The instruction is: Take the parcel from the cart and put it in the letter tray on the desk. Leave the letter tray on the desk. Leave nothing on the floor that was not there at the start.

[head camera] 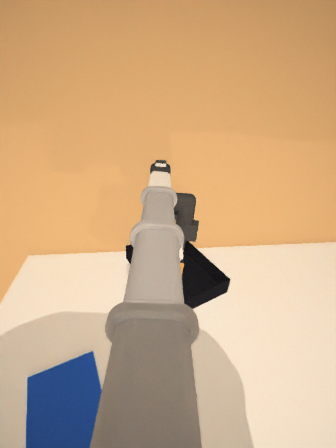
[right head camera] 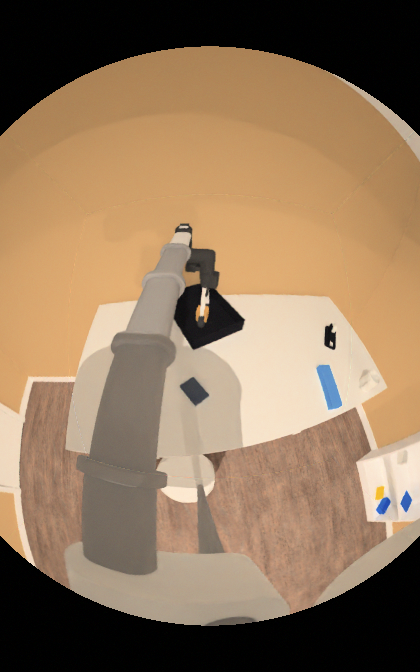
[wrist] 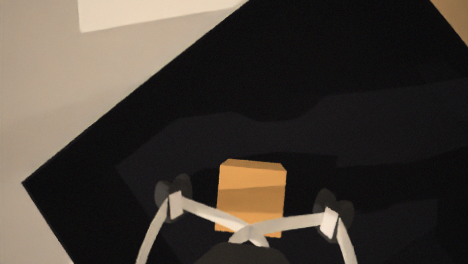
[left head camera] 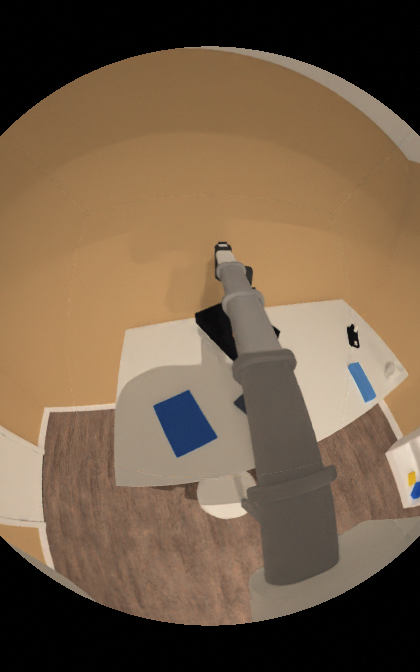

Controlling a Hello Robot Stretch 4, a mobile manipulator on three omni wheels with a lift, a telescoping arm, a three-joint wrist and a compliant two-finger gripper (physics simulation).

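Places are measured from the robot's base along level axes (x left, y ahead, z down), in centimetres.
Where they show: gripper, fingertip midpoint: (wrist: 252, 197).
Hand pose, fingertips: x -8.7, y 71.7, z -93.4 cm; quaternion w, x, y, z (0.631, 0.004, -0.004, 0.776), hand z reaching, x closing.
Note:
After its pixels a point has its place.
The orange parcel (wrist: 251, 180) {y 72.1, x -6.4, z -98.1 cm} (right head camera: 206, 313) (head camera: 182, 270) {y 69.9, x -10.0, z -98.0 cm} is inside the black letter tray (wrist: 310, 60) {y 78.7, x 3.5, z -92.5 cm} (right head camera: 222, 327) (head camera: 205, 280) {y 71.0, x -19.5, z -92.5 cm} (left head camera: 215, 325), near one of its corners in the wrist view. The tray stands turned at an angle on the white desk (head camera: 280, 300) {y 63.1, x -45.2, z -92.3 cm} (left head camera: 310, 340) (right head camera: 280, 350) (wrist: 45, 75) {y 50.9, x 6.0, z -92.3 cm}, near the wall. My gripper (wrist: 252, 197) {y 71.7, x -8.7, z -93.4 cm} (right head camera: 201, 320) is open, pointing down over the tray. Its fingertips stand on both sides of the parcel, with a gap on each side. The arm hides part of the tray in the head and left head views.
A blue flat item (left head camera: 185, 424) (head camera: 62, 405) {y 31.4, x 18.3, z -93.1 cm}, a small dark item (right head camera: 194, 391), a light blue box (right head camera: 329, 386) and a black object (right head camera: 330, 336) lie on the desk. A round white stool (right head camera: 187, 485) stands at its front edge. A white unit (right head camera: 367, 487) with small coloured items stands at the right.

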